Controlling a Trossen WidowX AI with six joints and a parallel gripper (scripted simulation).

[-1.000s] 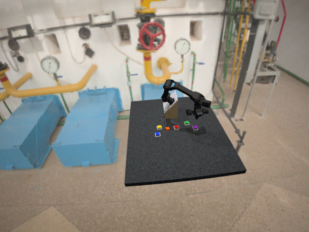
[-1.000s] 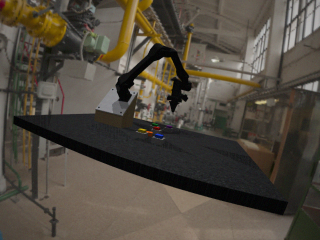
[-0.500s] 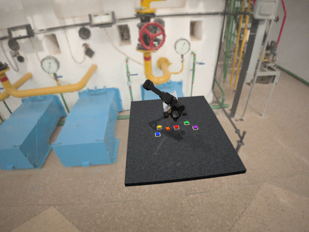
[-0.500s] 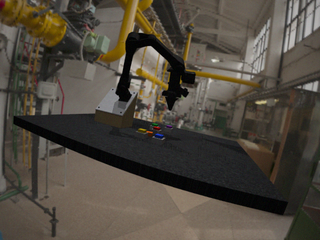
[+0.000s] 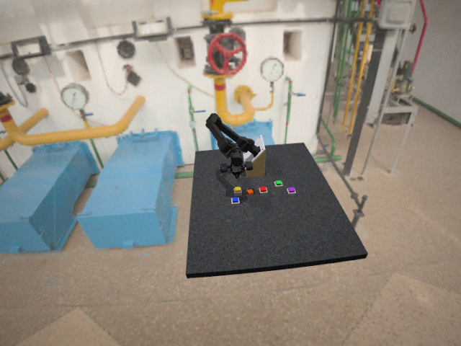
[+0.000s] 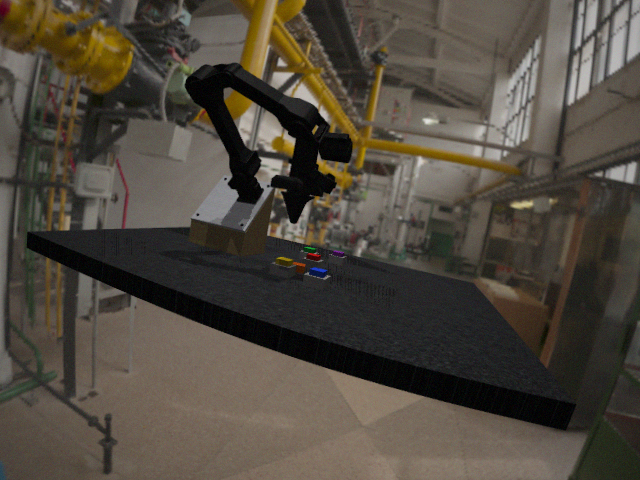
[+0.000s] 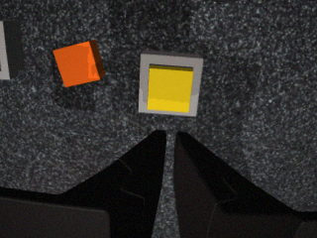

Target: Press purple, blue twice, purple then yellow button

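The yellow button lies 90 mm below my gripper tip. The rest, counted from my gripper tip: blue button: 90 mm ahead, 20 mm to the right, 90 mm below; orange block: 80 mm to the left, 120 mm below; red button: 10 mm ahead, 160 mm to the left, 90 mm below.
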